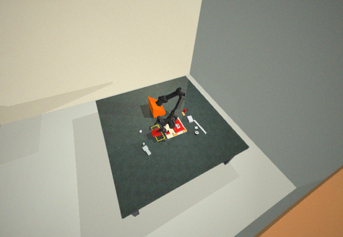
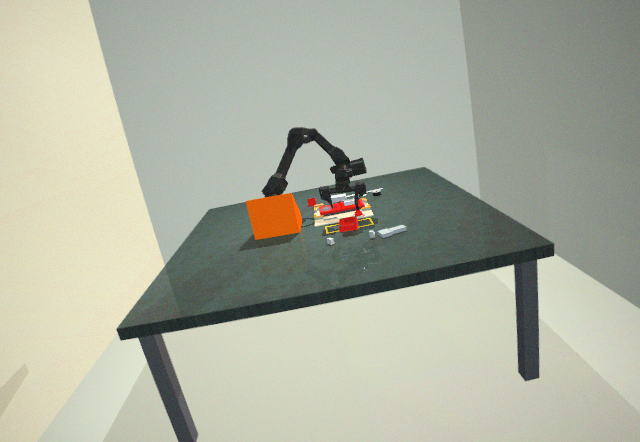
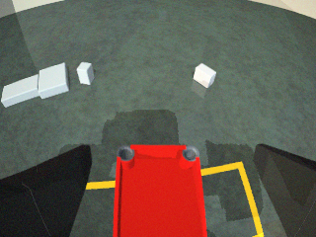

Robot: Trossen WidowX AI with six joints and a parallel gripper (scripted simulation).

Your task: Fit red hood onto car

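The red hood is 10 mm ahead of my gripper tip, 10 mm to the left of it and 80 mm below it. The rest, counted from my gripper tip: white ribbed engine block 60 mm ahead, 240 mm to the left, 60 mm below; wheel 230 mm ahead, 380 mm to the left, 80 mm below; cream jig 30 mm ahead, 220 mm to the left, 80 mm below.
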